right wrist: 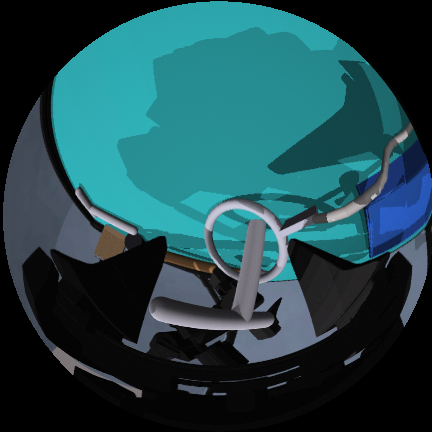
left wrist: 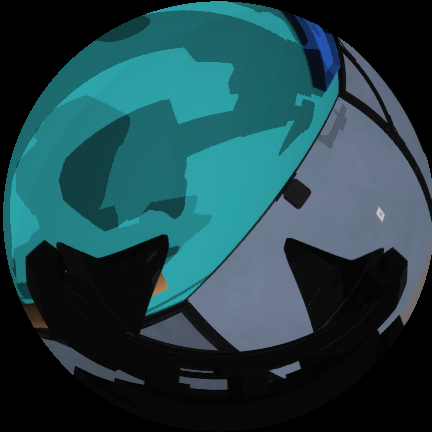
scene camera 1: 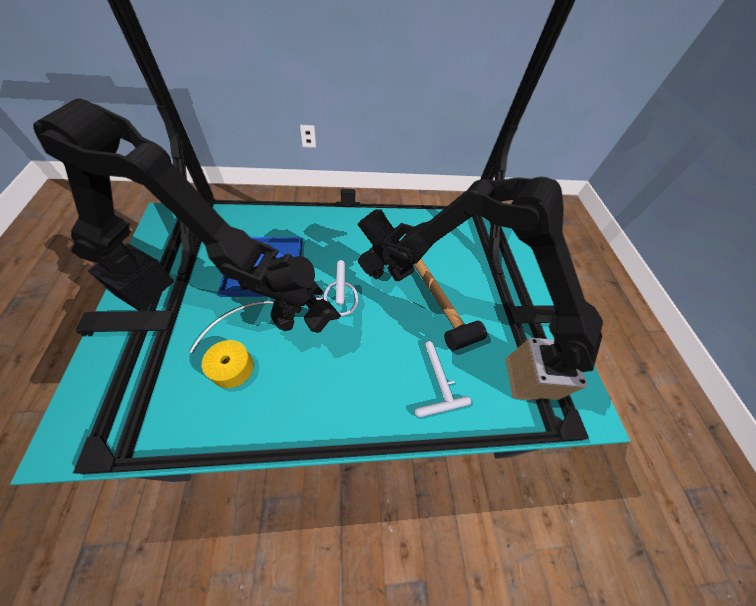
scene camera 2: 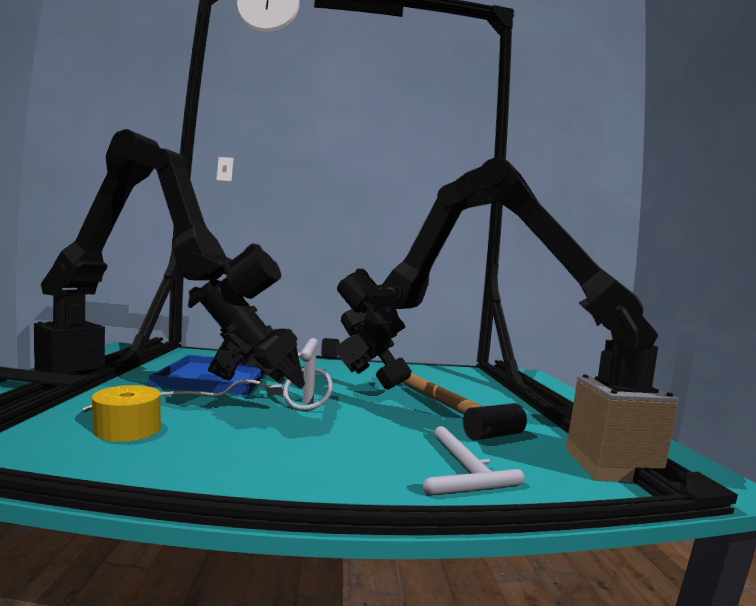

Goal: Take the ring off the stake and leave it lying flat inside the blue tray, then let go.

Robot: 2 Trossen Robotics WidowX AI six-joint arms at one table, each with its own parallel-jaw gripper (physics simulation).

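Frame: origin at the left arm's base, x down, y left, z ahead, level; centimetres.
Seen in the pictures: left gripper, between the fingertips: [right wrist: 267,284] [left wrist: 228,243] [scene camera 2: 371,362]; right gripper, between the fingertips: [right wrist: 229,244] [scene camera 1: 330,304] [scene camera 2: 292,384]; left arm's base, origin of its link: [scene camera 1: 557,360] [scene camera 2: 625,385]; right arm's base, origin of its link: [scene camera 1: 123,265] [scene camera 2: 69,324].
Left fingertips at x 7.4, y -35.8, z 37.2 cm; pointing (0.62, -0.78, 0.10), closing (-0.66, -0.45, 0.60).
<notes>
Pixels of each thing's top centre, then the offset from my left fingertips to it. "pt": a spot on its surface instead.
- pale grey ring, a spot on its surface: [right wrist: 237,203] pt dx +3.5, dy +22.7, dz +11.8 cm
- upright T-shaped stake, centre of its top: [right wrist: 222,329] [scene camera 2: 310,343] [scene camera 1: 340,279] dx -6.9, dy +19.9, dz +9.9 cm
- blue tray, centre of its top: [scene camera 2: 214,367] [scene camera 1: 262,262] dx +2.1, dy +10.0, dz +32.2 cm
- yellow cylinder, centre of its top: [scene camera 2: 126,394] [scene camera 1: 225,359] dx -0.7, dy +39.1, dz +31.9 cm
- mallet, centre of its top: [scene camera 2: 448,382] [right wrist: 182,272] [scene camera 1: 440,286] dx -0.7, dy +14.2, dz -15.5 cm
- second T-shaped piece, centre of its top: [scene camera 2: 451,447] [right wrist: 104,218] [scene camera 1: 433,373] dx +2.3, dy +37.0, dz -13.3 cm
The pale grey ring [scene camera 1: 356,299] [scene camera 2: 329,388] [right wrist: 237,203] stands on edge around the stem of an upright T-shaped stake [scene camera 2: 309,378] [right wrist: 250,270]. A thin pale tail [scene camera 1: 227,315] [right wrist: 345,212] runs from the ring through a grey block. The blue tray [scene camera 1: 280,239] [scene camera 2: 169,382] [right wrist: 400,215] lies at the back left, partly hidden by the right arm in scene camera 1. My right gripper [scene camera 1: 328,304] [scene camera 2: 302,372] [right wrist: 229,244] is open close to the ring, the stake's crossbar showing between its fingers in the right wrist view. My left gripper [scene camera 1: 386,270] [scene camera 2: 374,366] [left wrist: 228,243] is open above the table, right of the stake.
A yellow cylinder [scene camera 1: 227,364] [scene camera 2: 126,419] stands at the front left. A mallet [scene camera 1: 441,296] [scene camera 2: 441,397] lies right of the stake, partly under the left arm. A second T-shaped piece [scene camera 1: 441,409] [scene camera 2: 473,481] lies at the front right. Black rails [scene camera 1: 315,453] border the table.
</notes>
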